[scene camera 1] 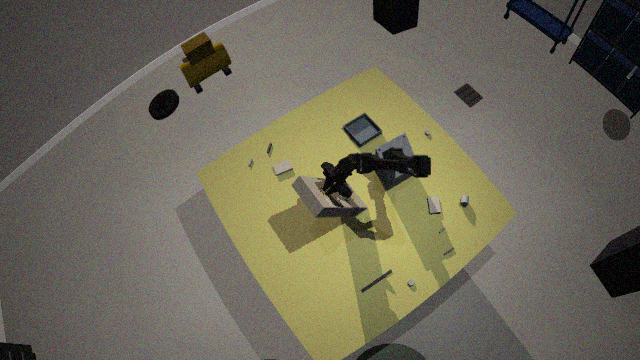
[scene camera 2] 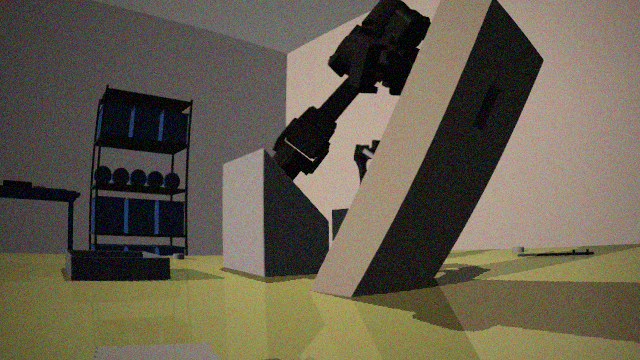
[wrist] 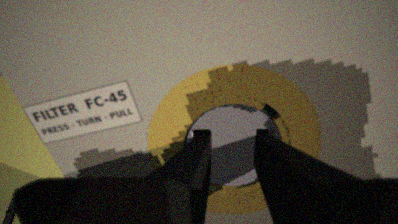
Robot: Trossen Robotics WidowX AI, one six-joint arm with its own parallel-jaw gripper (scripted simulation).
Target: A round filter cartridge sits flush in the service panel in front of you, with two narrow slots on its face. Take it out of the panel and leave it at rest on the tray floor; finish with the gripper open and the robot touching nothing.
Labels:
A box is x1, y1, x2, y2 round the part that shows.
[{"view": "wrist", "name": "my gripper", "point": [230, 138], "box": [13, 130, 397, 223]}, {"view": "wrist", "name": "round filter cartridge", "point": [233, 127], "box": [186, 104, 279, 185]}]

